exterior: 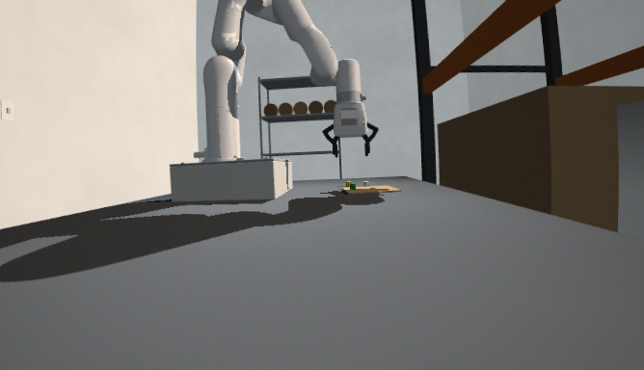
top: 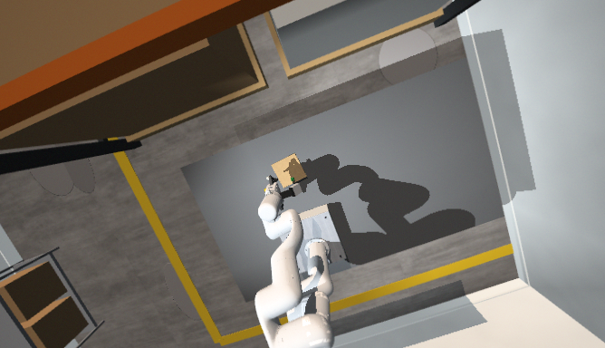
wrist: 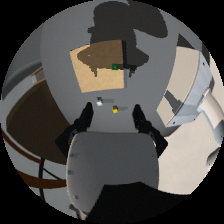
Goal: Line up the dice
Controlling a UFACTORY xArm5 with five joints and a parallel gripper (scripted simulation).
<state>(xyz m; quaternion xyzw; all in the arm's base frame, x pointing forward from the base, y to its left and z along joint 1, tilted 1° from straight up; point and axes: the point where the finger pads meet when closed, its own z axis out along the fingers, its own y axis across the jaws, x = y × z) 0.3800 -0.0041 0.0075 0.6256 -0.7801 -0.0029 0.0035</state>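
The yellow die lies 10 cm below my hand, 8 cm to the left of it and 1 cm ahead of it. From my hand the other things lie so: green die: 9 cm below, 7 cm to the right, 2 cm behind; then white die: 10 cm below, 6 cm ahead, 4 cm to the left; then tan mat: 10 cm below, 7 cm to the right, 3 cm ahead.
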